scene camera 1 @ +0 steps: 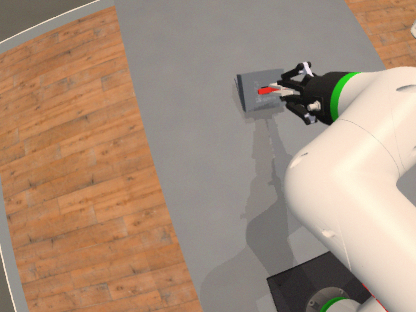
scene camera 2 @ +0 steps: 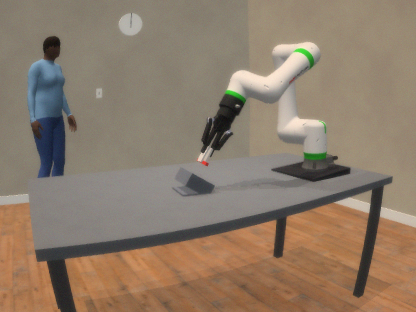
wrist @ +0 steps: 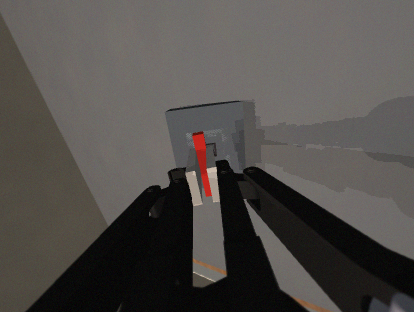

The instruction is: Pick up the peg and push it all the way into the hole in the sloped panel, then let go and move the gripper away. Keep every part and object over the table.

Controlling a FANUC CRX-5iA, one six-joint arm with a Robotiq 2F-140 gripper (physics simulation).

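Places are measured from the arm's base along level axes (x back, y right, z up), in millimetres.
Pixels of known places: gripper, fingertip midpoint: (scene camera 1: 274,88) (scene camera 2: 201,162) (wrist: 203,158); arm's base at its link origin: (scene camera 1: 327,310) (scene camera 2: 315,168).
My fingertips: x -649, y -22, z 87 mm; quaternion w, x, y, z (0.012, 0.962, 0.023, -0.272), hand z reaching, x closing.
For each thing: its top centre in the pictures, then the offset to it from my fingertips. "spot": a spot on its surface instead. Level surfaces: height alone.
- red peg at its top centre: (wrist: 199,169) (scene camera 1: 273,87) (scene camera 2: 202,159) dx +2, dy -8, dz +14 mm
- sloped panel at its top centre: (wrist: 188,156) (scene camera 1: 265,79) (scene camera 2: 192,169) dx -40, dy -8, dz -22 mm
- dark hole at a spot on its surface: (wrist: 214,149) spot: dx -15, dy -9, dz -57 mm
- grey table at its surface level: dz -109 mm
The red peg (scene camera 1: 264,91) (scene camera 2: 204,163) (wrist: 200,146) is held between the pale fingertips of my gripper (scene camera 1: 281,90) (scene camera 2: 205,157) (wrist: 203,158), which is shut on it. One end sticks out past the fingertips, and the peg looks slightly slanted between them in the wrist view. The sloped panel (scene camera 1: 250,80) (scene camera 2: 198,182) (wrist: 186,122) is a grey block on the table. The peg is above the panel and apart from it in the scene camera 2 view. In the wrist view part of the dark hole (wrist: 214,149) shows just right of the peg; the rest is hidden behind the peg and fingers.
The grey table (scene camera 1: 175,100) (scene camera 2: 100,215) carries the panel and the robot's black base plate (scene camera 1: 285,285) (scene camera 2: 287,171). The arm (scene camera 1: 345,165) (scene camera 2: 260,86) reaches over the table from the base. A person (scene camera 2: 48,100) stands behind the table's far left side.
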